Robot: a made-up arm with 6 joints. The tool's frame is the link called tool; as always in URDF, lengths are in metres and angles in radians.
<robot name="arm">
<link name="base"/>
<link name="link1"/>
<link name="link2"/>
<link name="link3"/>
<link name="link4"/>
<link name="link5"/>
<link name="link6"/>
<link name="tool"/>
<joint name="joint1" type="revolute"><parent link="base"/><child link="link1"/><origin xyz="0 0 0.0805" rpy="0 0 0"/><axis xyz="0 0 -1"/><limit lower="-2.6" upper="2.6" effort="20" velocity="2.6"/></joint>
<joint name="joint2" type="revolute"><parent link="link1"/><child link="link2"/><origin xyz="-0.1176 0.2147 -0.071" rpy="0 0 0"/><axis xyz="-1 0 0"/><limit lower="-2.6" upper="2.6" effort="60" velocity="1.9"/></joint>
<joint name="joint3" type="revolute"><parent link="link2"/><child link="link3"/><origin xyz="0.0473 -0.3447 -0.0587" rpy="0 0 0"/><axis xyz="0 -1 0"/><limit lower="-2.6" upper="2.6" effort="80" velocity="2.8"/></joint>
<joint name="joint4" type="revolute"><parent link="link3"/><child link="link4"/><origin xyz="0.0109 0.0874 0.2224" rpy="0 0 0"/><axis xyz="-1 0 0"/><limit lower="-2.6" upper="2.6" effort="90" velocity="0.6"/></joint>
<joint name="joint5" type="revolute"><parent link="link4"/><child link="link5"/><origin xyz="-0.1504 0.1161 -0.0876" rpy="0 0 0"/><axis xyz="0 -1 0"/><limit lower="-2.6" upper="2.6" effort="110" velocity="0.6"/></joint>
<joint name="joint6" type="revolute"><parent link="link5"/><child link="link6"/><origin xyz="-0.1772 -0.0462 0.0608" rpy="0 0 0"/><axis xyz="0 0 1"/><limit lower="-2.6" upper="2.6" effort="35" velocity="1.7"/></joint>
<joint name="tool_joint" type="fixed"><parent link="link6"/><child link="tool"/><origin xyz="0.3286 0.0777 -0.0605" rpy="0 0 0"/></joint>
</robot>
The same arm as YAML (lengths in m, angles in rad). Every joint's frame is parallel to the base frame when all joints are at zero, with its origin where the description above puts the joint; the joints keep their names.
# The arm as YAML. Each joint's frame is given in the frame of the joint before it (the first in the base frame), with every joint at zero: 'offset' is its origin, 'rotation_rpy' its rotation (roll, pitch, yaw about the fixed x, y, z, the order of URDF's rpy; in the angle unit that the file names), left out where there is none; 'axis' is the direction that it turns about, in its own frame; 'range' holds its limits. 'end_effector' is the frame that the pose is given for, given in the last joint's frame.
length_unit: m
angle_unit: rad
chain:
  - id: joint1
    offset: [0.0, 0.0, 0.0805]
    axis: "-z"
    range: [-2.6, 2.6]
  - id: joint2
    offset: [-0.1176, 0.2147, -0.071]
    axis: "-x"
    range: [-2.6, 2.6]
  - id: joint3
    offset: [0.0473, -0.3447, -0.0587]
    axis: "-y"
    range: [-2.6, 2.6]
  - id: joint4
    offset: [0.0109, 0.0874, 0.2224]
    axis: "-x"
    range: [-2.6, 2.6]
  - id: joint5
    offset: [-0.1504, 0.1161, -0.0876]
    axis: "-y"
    range: [-2.6, 2.6]
  - id: joint6
    offset: [-0.1772, -0.0462, 0.0608]
    axis: "+z"
    range: [-2.6, 2.6]
end_effector:
  offset: [0.3286, 0.0777, -0.0605]

